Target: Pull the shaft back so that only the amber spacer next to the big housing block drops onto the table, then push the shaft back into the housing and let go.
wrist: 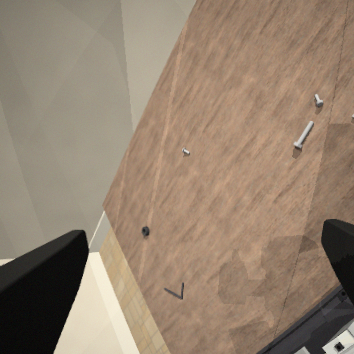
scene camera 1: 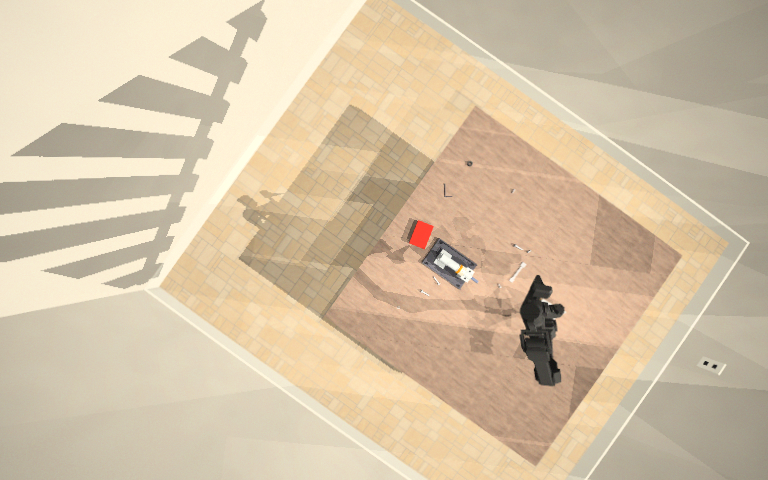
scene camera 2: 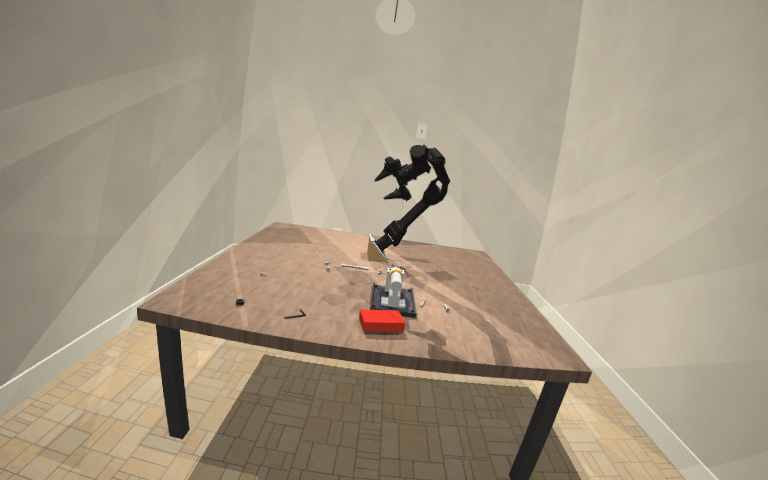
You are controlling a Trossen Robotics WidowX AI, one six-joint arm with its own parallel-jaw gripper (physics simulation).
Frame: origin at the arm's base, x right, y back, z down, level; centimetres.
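Seen in the pictures: gripper, fingertip midpoint: (wrist: 205, 236) (scene camera 1: 534, 282) (scene camera 2: 379, 190); arm's base at its link origin: (scene camera 2: 378, 246).
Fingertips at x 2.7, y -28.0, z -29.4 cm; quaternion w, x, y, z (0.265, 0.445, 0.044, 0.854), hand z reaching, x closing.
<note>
Pixels of each thing's middle, then the offset from my fingertips to it. "spot": a spot on its surface instead.
- pale cylinder at the middle of its body: (scene camera 2: 395, 276) dx -10.2, dy -18.5, dz +27.0 cm
- spacer at a spot on its surface: (scene camera 2: 395, 270) (scene camera 1: 460, 268) spot: dx -9.7, dy -18.9, dz +24.8 cm
- red block at the middle of its body: (scene camera 2: 381, 320) (scene camera 1: 421, 234) dx -6.7, dy -41.6, dz +33.4 cm
- L-shaped key at the middle of its body: (wrist: 173, 285) (scene camera 2: 293, 313) (scene camera 1: 448, 190) dx +19.4, dy -43.2, dz +34.8 cm
- dark nut at the middle of its body: (wrist: 145, 230) (scene camera 2: 240, 301) (scene camera 1: 470, 163) dx +36.5, dy -42.0, dz +34.4 cm
- long pale tool at the middle of its body: (scene camera 2: 354, 266) (scene camera 1: 517, 272) dx +6.1, dy +8.6, dz +34.6 cm
A dark tray (scene camera 1: 457, 254) (scene camera 2: 410, 305) (wrist: 325, 320) bears the white assembly, with a white block (scene camera 1: 443, 258) (scene camera 2: 393, 301) at one end and a pale cylinder (scene camera 2: 395, 281) along it. An amber ring, the spacer (scene camera 1: 461, 270) (scene camera 2: 395, 272), sits around the assembly near its other white block (scene camera 1: 467, 275). A small blue part (scene camera 1: 474, 279) sticks out past that block; whether it is the shaft's end is too small to tell. My gripper (scene camera 1: 550, 297) (scene camera 2: 381, 189) (wrist: 205, 236) is open and empty, high above the table and apart from the assembly. The wrist view shows part of the tray; the spacer does not show there.
A red block (scene camera 1: 421, 234) (scene camera 2: 382, 320) lies beside the tray. An L-shaped key (scene camera 1: 445, 195) (scene camera 2: 295, 315) (wrist: 180, 297) and a dark nut (scene camera 1: 468, 163) (scene camera 2: 240, 302) (wrist: 145, 231) lie farther off. A long pale tool (scene camera 1: 517, 272) (scene camera 2: 355, 266) and several screws are scattered around.
</note>
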